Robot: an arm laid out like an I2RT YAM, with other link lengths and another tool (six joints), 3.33 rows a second.
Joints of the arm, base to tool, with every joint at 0 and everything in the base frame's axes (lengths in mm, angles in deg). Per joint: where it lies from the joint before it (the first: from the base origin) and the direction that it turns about. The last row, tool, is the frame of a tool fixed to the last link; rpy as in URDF.
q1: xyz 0 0 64.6 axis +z
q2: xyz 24.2 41 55.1 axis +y
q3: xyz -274.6 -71.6 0 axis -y
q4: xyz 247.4 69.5 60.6 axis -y
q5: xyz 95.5 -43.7 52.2 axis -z
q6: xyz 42.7 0 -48.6 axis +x
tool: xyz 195 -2 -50 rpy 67.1 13.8 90
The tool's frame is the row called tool.
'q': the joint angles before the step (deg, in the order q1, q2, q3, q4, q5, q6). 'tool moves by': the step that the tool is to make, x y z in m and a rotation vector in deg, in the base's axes. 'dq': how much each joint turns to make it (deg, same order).
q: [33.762 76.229 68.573 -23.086 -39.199 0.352]
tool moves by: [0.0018 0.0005 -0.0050 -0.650 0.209 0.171]
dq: [0.009 0.859 0.339 -0.379 0.081 -0.576]
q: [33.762 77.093 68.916 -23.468 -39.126 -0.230]
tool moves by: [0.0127 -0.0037 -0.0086 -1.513 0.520 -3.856]
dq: [0.262 0.422 -0.314 0.480 4.010 1.689]
